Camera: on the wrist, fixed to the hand. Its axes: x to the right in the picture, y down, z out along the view.
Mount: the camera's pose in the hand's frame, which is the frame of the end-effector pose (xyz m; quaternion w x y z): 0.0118 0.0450 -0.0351 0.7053 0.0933 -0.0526 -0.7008
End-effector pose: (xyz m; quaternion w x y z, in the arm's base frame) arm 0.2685 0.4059 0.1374 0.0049 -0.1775 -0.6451 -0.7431
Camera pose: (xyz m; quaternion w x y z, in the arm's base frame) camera 0.2590 0.3673 0.1800 0.5347 -0.2883 0.6490 0.4580
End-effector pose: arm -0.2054 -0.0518 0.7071 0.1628 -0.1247 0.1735 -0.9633
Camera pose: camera -0.2145 -0.0856 0.6605 0.5395 0.2450 0.0635 0.8031
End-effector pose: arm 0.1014 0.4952 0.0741 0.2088 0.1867 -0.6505 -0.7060
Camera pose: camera 0.1126 0.4564 0.1161 0.3991 -0.5699 0.4048 0.5934
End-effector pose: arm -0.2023 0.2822 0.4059 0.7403 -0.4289 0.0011 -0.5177
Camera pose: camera -0.1780 0.2552 0.3603 0.1994 -0.2614 -0.3870 -0.8615
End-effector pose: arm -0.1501 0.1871 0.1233 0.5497 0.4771 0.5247 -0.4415
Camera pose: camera -0.1105 0.2289 0.1145 0.0614 -0.0031 0.6343 -0.7706
